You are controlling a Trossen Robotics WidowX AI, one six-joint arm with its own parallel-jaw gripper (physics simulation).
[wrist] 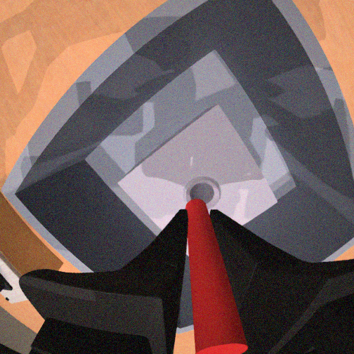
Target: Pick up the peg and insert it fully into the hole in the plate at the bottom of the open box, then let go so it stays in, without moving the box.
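A red peg (212,285) is held lengthwise between the black fingers of my gripper (197,215), which is shut on it. The peg's far end shows just below the round hole (202,192) in the view and overlaps the lower edge of its ring. The hole is in a pale square plate (200,145) at the bottom of the grey open box (55,215). The fingers and peg hide the near corner of the plate and part of the near box walls. How far the peg's far end stands above the plate is hard to tell.
The grey box walls rise around the plate on all sides. An orange-tan table top (65,65) surrounds the box. A brown block (30,240) with a white face (15,290) stands at the left edge of the view, near the box's left corner. Shadows fall across the box and table.
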